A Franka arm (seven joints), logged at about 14 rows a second.
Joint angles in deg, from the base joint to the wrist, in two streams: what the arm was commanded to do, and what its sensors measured. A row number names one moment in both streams.
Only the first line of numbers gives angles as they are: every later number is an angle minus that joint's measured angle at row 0.
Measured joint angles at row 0: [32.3 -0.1 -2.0 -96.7 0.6 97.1 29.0]
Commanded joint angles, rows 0 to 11: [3.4 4.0 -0.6 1.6 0.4 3.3 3.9]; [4.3 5.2 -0.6 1.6 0.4 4.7 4.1]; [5.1 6.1 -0.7 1.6 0.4 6.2 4.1]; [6.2 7.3 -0.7 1.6 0.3 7.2 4.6]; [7.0 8.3 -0.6 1.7 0.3 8.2 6.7]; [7.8 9.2 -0.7 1.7 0.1 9.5 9.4]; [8.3 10.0 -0.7 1.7 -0.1 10.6 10.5]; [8.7 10.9 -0.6 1.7 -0.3 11.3 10.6]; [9.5 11.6 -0.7 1.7 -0.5 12.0 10.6]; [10.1 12.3 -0.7 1.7 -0.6 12.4 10.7]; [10.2 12.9 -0.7 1.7 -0.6 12.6 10.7]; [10.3 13.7 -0.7 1.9 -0.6 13.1 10.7]
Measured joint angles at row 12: [9.3 11.9 0.0 0.2 -0.1 12.9 9.7]
